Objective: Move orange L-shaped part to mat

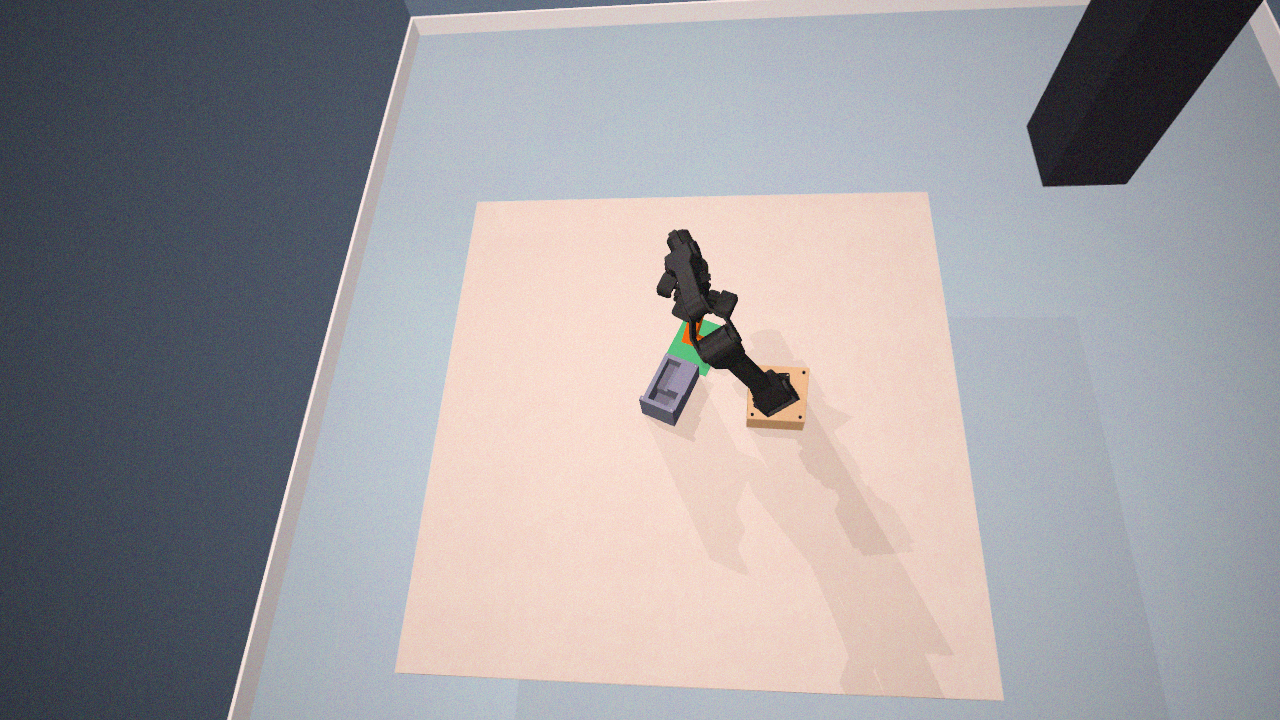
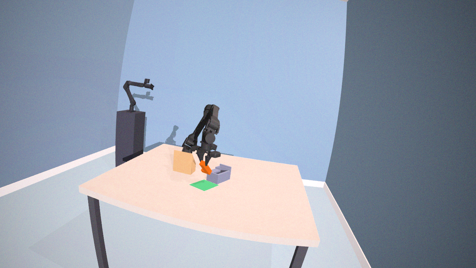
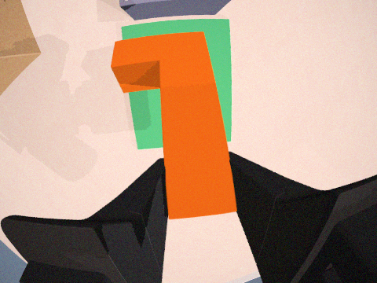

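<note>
Now: gripper tip 10 mm short of the green mat, 20 mm to the right of it and 150 mm above it. Round my gripper tip: orange L-shaped part: 30 mm to the left, 30 mm below.
</note>
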